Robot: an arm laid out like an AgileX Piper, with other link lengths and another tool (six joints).
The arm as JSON. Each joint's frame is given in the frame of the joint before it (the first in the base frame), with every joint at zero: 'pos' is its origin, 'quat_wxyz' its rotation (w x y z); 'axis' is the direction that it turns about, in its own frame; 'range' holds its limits. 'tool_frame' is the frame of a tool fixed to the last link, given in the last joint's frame.
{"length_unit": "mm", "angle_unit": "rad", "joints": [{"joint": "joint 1", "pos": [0.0, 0.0, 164.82], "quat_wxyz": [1.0, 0.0, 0.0, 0.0], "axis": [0.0, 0.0, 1.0], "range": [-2.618, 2.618]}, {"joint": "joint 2", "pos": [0.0, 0.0, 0.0], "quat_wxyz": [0.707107, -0.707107, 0.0, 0.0], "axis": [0.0, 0.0, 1.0], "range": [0.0, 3.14]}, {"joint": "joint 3", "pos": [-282.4, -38.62, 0.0], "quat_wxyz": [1.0, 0.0, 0.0, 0.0], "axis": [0.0, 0.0, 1.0], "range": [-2.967, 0.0]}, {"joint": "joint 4", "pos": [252.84, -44.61, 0.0], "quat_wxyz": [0.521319, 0.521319, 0.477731, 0.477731], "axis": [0.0, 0.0, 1.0], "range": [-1.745, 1.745]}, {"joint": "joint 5", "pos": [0.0, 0.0, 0.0], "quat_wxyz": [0.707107, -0.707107, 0.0, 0.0], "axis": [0.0, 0.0, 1.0], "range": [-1.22, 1.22]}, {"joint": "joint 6", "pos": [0.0, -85.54, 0.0], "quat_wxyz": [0.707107, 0.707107, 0.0, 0.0], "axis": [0.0, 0.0, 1.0], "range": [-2.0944, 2.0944]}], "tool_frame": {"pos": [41.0, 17.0, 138.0], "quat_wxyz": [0.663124, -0.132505, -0.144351, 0.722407]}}
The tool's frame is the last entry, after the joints.
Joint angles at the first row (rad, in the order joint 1, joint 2, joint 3, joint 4, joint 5, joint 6):
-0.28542 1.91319 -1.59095 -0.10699 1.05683 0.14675
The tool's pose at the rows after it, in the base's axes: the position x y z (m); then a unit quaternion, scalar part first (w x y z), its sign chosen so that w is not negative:
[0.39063 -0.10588 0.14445 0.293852 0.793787 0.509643 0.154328]
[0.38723 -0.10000 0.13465 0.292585 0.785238 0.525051 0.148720]
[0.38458 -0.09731 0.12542 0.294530 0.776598 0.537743 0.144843]
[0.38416 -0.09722 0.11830 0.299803 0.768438 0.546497 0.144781]
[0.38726 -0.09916 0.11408 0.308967 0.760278 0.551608 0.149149]
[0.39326 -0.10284 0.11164 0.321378 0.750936 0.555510 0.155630]
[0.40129 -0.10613 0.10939 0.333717 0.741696 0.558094 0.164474]
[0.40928 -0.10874 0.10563 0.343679 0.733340 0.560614 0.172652]
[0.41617 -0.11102 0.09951 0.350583 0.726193 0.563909 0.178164]
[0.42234 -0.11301 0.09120 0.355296 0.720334 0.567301 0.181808]
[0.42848 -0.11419 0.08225 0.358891 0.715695 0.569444 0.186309]
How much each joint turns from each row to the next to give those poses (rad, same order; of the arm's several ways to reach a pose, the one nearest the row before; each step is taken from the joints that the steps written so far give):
0.02809 0.00001 0.03450 -0.01401 -0.01864 -0.00119
0.02134 -0.00002 0.03832 -0.01876 -0.02575 -0.00039
0.01457 -0.00001 0.03727 -0.02004 -0.03263 -0.00057
0.00779 0.00003 0.02989 -0.01766 -0.03668 -0.00109
0.00295 0.00124 0.01762 -0.01536 -0.03872 -0.00149
0.00056 0.00435 0.00717 -0.01711 -0.03994 -0.00209
-0.00001 0.00831 0.00130 -0.01301 -0.04183 -0.00275
0.00002 0.01306 0.00000 -0.01048 -0.04086 -0.00272
-0.00001 0.01850 0.00002 -0.01047 -0.03766 -0.00193
0.00001 0.02343 -0.00003 -0.01103 -0.03620 0.00054
0.00000 0.02464 0.00004 -0.00790 -0.03694 0.00200

